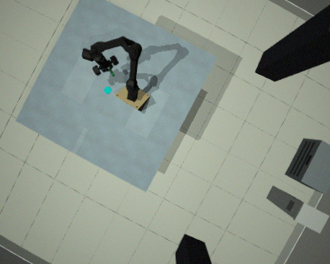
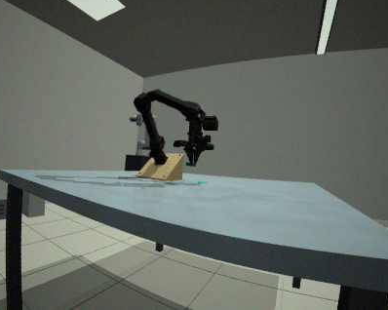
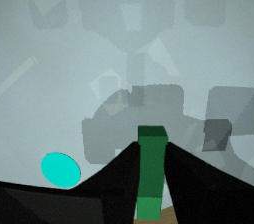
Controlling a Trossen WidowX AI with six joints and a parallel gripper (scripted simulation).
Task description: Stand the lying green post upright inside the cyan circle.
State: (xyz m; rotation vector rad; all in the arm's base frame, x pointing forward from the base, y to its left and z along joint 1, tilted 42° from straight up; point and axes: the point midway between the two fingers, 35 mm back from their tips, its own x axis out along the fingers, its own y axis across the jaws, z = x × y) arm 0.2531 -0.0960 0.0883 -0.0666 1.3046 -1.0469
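The green post is 20 mm behind my gripper tip and 10 mm to the left of it. The rest, counted from my gripper tip: cyan circle (150 mm to the left, 90 mm below).
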